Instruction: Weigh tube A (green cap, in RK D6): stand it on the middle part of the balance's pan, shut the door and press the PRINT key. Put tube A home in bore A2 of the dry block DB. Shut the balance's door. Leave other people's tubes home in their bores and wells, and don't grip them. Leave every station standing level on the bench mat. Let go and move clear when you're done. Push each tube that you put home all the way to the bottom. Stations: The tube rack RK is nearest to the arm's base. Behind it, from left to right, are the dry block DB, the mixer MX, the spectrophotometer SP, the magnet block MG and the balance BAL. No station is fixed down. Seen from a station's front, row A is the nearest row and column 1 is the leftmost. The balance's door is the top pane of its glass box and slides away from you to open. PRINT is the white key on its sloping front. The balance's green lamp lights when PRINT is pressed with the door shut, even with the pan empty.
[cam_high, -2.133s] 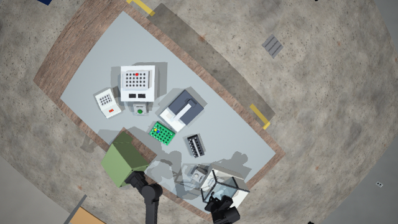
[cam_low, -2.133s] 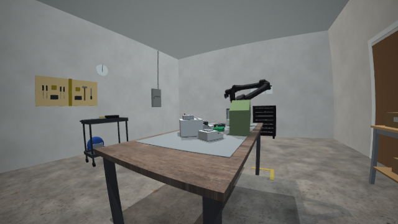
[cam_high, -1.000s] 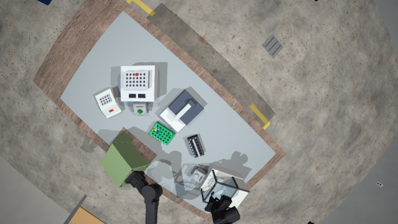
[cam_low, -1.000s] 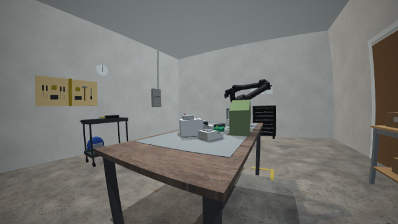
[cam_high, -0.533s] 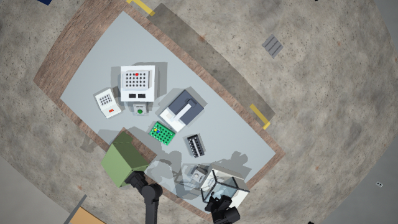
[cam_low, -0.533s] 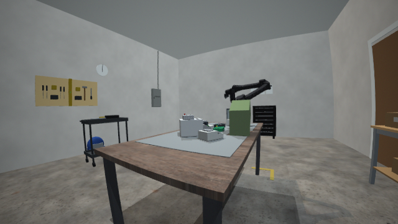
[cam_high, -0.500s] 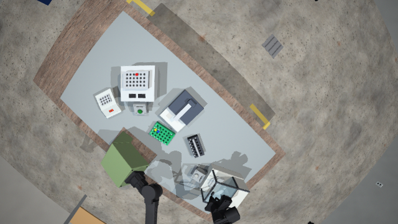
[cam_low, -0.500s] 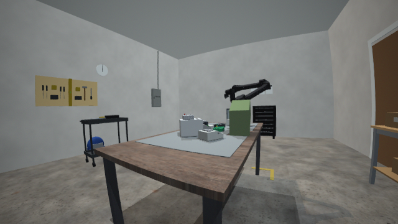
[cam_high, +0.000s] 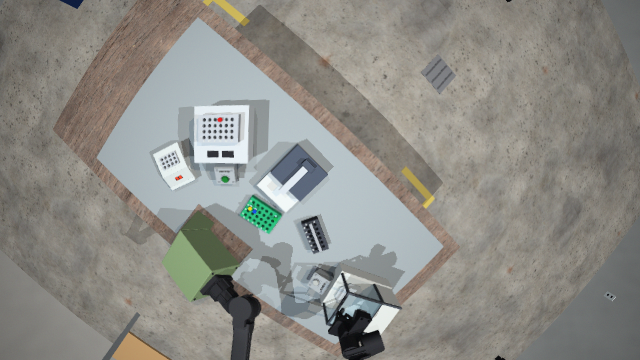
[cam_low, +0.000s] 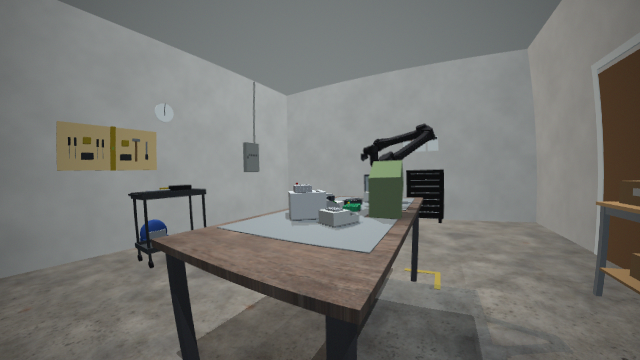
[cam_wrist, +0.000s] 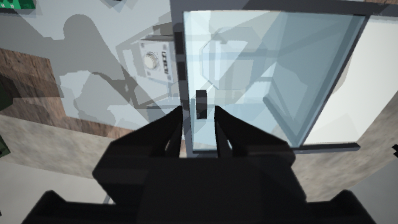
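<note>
Now: hand 1 cm short of the sliding door, 3 cm to the left of it and 2 cm above it. Also, from my hand: magnet block MG: 10 cm ahead, 21 cm to the left, 21 cm below; then white print key: 3 cm behind, 8 cm to the left, 16 cm below; then balance pan: 2 cm ahead, 6 cm to the right, 15 cm below.
</note>
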